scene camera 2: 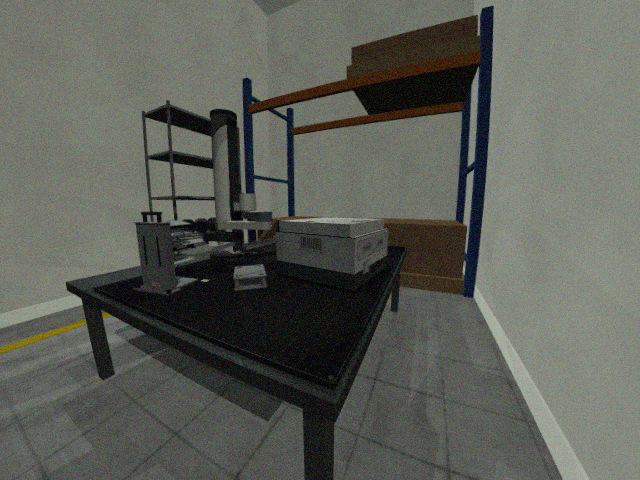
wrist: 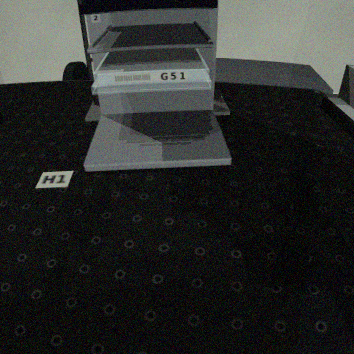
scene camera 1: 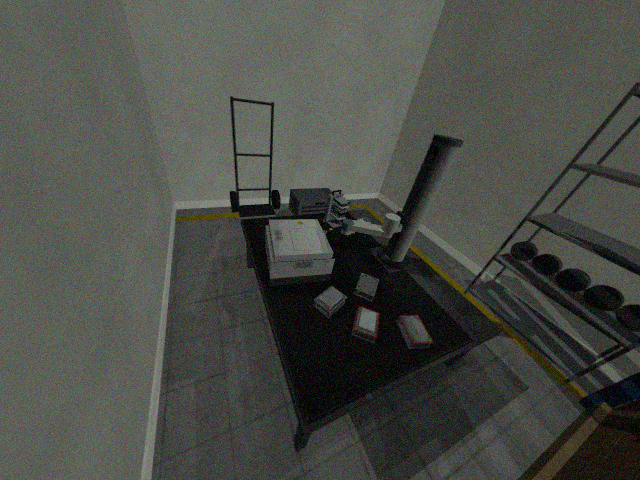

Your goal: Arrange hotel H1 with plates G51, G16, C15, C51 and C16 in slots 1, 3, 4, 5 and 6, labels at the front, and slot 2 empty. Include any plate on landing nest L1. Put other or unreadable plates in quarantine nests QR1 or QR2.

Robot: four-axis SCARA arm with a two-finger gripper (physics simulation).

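Frame: origin at the arm's base, x ahead, y left, z up, level; centimetres.
Seen in the pictures: gripper, fingertip midpoint: (scene camera 2: 199, 247) (wrist: 161, 84); arm's base, origin of the base link: (scene camera 2: 230, 254) (scene camera 1: 392, 257).
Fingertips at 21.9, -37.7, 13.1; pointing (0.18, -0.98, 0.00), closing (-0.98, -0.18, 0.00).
Offsets run from my fingertips to a thing's top centre, as dx, dy, dz. "pt": to the spot under its first point.
Hotel H1 (scene camera 1: 338, 207) (scene camera 2: 156, 253) (wrist: 157, 100) is an upright grey rack at the table's far end. In the wrist view, plate G51 @[+3.4, -14.2, -2.0] (wrist: 150, 77) lies in the slot below the one marked 2, its label facing front. The slot 2 shelf @[+3.6, -15.2, -0.6] (wrist: 160, 36) shows a dark surface and no plate label. The upper slots are cut off there; their labels cannot be read in the scene views. The H1 tag @[+12.1, -7.4, -11.8] (wrist: 54, 179) lies before the hotel. My gripper (scene camera 1: 345, 228) (scene camera 2: 223, 253) is open and empty, in front of the hotel.
Two red-edged nests @[+36.3, +83.1, -5.4] (scene camera 1: 366, 322) @[pt +14.9, +96.7, -6.8] (scene camera 1: 414, 331) and two grey nests @[+48.8, +63.9, -5.4] (scene camera 1: 329, 300) @[pt +22.7, +62.2, -6.9] (scene camera 1: 366, 286) stand on the near table half; their labels are unreadable. A white boxy device @[+57.0, +27.2, +12.8] (scene camera 1: 299, 248) (scene camera 2: 330, 245) stands beside them. A small grey stand (scene camera 2: 250, 277) is near the hotel. The arm column (scene camera 1: 421, 198) (scene camera 2: 222, 170) rises alongside.
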